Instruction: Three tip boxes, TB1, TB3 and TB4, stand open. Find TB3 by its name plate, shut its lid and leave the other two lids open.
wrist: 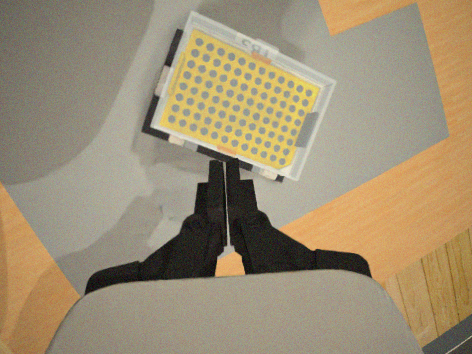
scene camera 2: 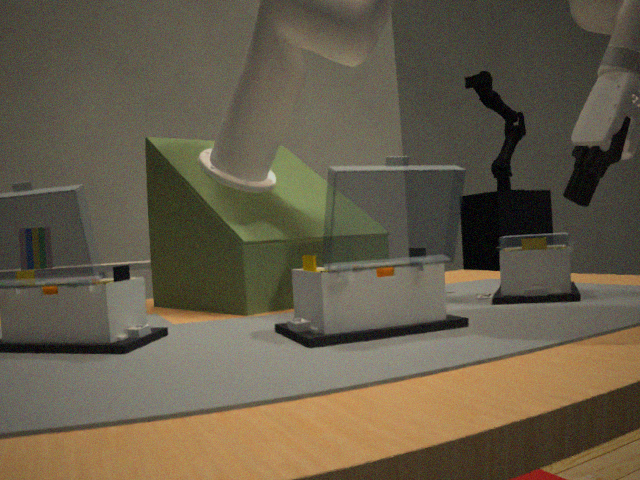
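TB3, a white tip box (scene camera 2: pixel 535 272) with a yellow tip rack, stands at the right in the scene view and shows under its lid in the wrist view. Its clear lid (scene camera 2: pixel 555 239) (wrist: pixel 327 86) lies down over the box top. The name plate (wrist: pixel 256 46) shows upside down and blurred at the lid's far edge. My gripper (scene camera 2: pixel 576 200) (wrist: pixel 225 179) is shut and empty, above the box in the scene view and beside its near long side in the wrist view. Two other tip boxes (scene camera 2: pixel 382 299) (scene camera 2: pixel 56 315) have upright clear lids (scene camera 2: pixel 395 211) (scene camera 2: pixel 46 227); their name plates are unreadable.
A green sloped block (scene camera 2: pixel 199 248) carries a robot arm base behind the boxes. A black pedestal (scene camera 2: pixel 532 214) with a thin black arm (scene camera 2: pixel 509 142) stands at the back right. The boxes stand on a grey mat (scene camera 2: pixel 217 372) (wrist: pixel 390 90) on the wooden table (scene camera 2: pixel 310 434).
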